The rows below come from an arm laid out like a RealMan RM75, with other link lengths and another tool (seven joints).
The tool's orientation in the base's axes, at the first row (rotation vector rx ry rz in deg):
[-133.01, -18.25, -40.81]
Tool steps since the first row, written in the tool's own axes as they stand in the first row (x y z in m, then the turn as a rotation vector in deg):
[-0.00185, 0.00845, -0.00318, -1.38, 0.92, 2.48]
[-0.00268, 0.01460, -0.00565, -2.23, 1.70, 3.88]
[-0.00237, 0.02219, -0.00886, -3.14, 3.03, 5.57]
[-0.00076, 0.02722, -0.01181, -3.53, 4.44, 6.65]
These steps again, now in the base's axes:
[0.00061, -0.00845, -0.00363, 0.24, 0.94, -2.82]
[0.00141, -0.01468, -0.00589, 0.43, 1.28, -4.59]
[0.00343, -0.02245, -0.00780, 0.90, 1.40, -6.88]
[0.00559, -0.02810, -0.00776, 1.59, 1.07, -8.53]

